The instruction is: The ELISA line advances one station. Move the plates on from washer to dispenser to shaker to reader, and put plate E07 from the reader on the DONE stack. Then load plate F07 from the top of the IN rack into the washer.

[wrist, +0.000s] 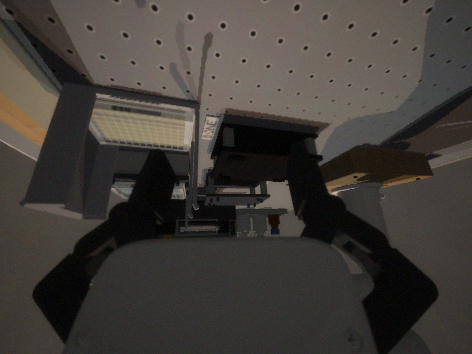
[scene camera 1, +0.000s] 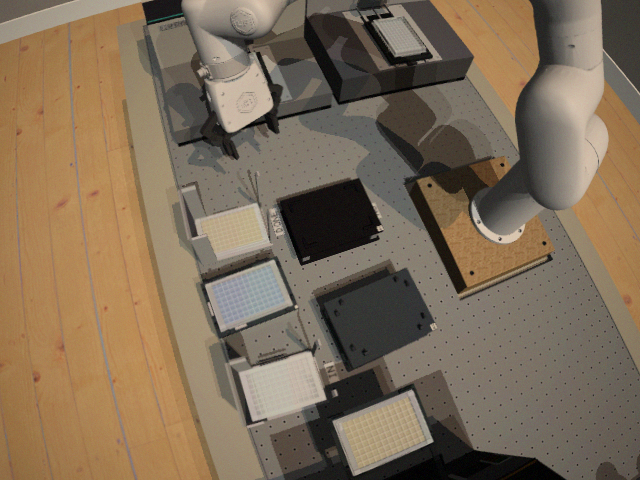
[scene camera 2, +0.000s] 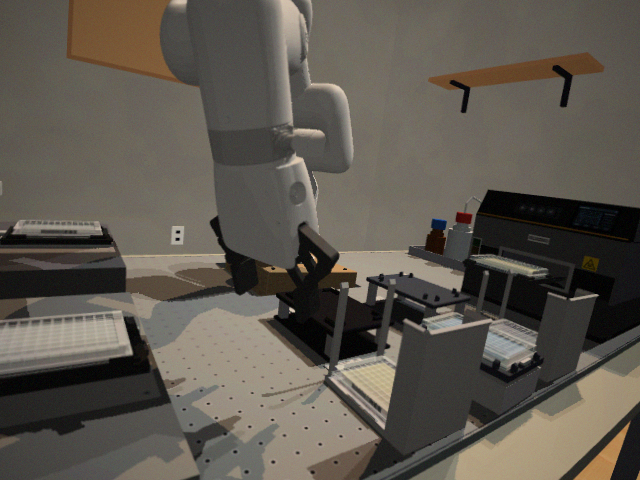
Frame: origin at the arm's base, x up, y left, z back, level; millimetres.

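Seen in the pictures: gripper, between the fingertips: (wrist: pixel 228 159) (scene camera 1: pixel 254 143) (scene camera 2: pixel 276 301); arm's base, origin of its link: (wrist: pixel 354 187) (scene camera 1: pixel 496 216).
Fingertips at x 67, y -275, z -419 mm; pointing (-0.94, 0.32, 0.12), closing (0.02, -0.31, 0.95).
Observation:
Offsets run from my fingertips to a thing's top centre. "*": to the spot under its first point.
My gripper (scene camera 1: pixel 254 140) (scene camera 2: pixel 277 302) (wrist: pixel 228 159) is open and empty, low over the perforated board between the back-left device and the DONE rack @[dx +23, dy +114, dz -89 mm] (scene camera 2: pixel 439 387) (wrist: pixel 60 145). A yellow plate @[dx -83, dy +115, dz -89 mm] (scene camera 1: pixel 232 230) (scene camera 2: pixel 369 379) (wrist: pixel 142 127) lies in that rack. A blue plate @[dx -36, dy +260, dz -99 mm] (scene camera 1: pixel 248 294) (scene camera 2: pixel 509 351) sits on the station between the racks. A clear plate @[dx -70, dy +419, dz -98 mm] (scene camera 1: pixel 281 387) lies in the IN rack @[* dx -35, dy +389, dz -165 mm] (scene camera 2: pixel 566 335). Another yellow plate @[dx +22, dy +544, dz +12 mm] (scene camera 1: pixel 382 431) (scene camera 2: pixel 509 265) is on the reader's tray. A clear plate @[dx -24, dy -208, dz +39 mm] (scene camera 2: pixel 62 338) is on the near-left device; the arm largely hides it in scene camera 1. Another clear plate @[dx +7, dy -201, dz +414 mm] (scene camera 1: pixel 399 36) (scene camera 2: pixel 56 227) is on the farther device. Plate labels are unreadable.
A black stand (scene camera 1: pixel 330 219) (scene camera 2: pixel 336 310) is beside the DONE rack. A dark grey stand (scene camera 1: pixel 377 320) (scene camera 2: pixel 418 290) is farther along. Thin upright posts flank both racks. The arm's wooden base (scene camera 1: pixel 465 258) (wrist: pixel 380 162) and capped bottles @[dx +143, dy +983, dz +394 mm] (scene camera 2: pixel 459 242) also show.

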